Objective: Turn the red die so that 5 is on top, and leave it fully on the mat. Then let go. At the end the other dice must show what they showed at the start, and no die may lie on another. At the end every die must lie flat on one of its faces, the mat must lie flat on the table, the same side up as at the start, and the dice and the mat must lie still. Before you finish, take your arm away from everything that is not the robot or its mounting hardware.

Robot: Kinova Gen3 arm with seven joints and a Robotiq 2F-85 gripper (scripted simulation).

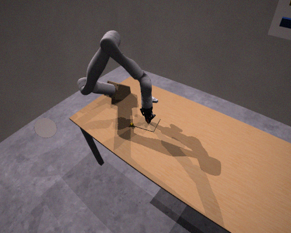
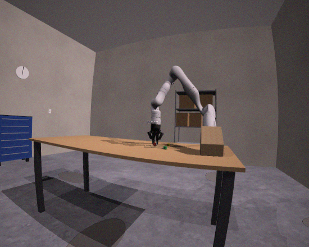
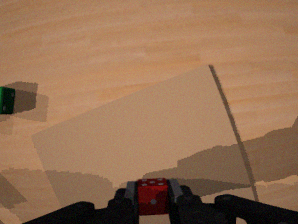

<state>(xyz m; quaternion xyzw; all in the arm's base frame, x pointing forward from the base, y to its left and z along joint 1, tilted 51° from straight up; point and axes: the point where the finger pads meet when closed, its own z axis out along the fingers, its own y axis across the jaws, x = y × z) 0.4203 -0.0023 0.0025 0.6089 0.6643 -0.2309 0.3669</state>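
My gripper is now 10 mm above the red die. Round my hand: tan mat 30 mm below; yellow die 70 mm behind, 100 mm to the right, 20 mm below; green die 110 mm behind, 70 mm to the left, 20 mm below.
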